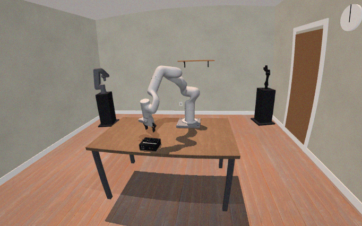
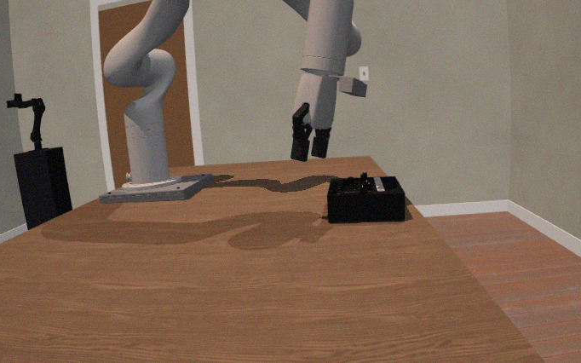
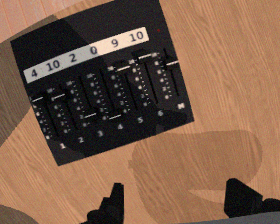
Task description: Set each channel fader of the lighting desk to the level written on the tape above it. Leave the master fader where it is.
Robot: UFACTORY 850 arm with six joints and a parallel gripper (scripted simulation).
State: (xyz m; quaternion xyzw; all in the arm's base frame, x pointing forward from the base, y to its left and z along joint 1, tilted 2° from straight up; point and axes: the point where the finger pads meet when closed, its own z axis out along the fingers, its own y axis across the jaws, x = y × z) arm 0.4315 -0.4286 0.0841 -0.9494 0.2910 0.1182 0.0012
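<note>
My gripper is now 90 mm short of the master fader, 70 mm to the left of it and 60 mm above it.
</note>
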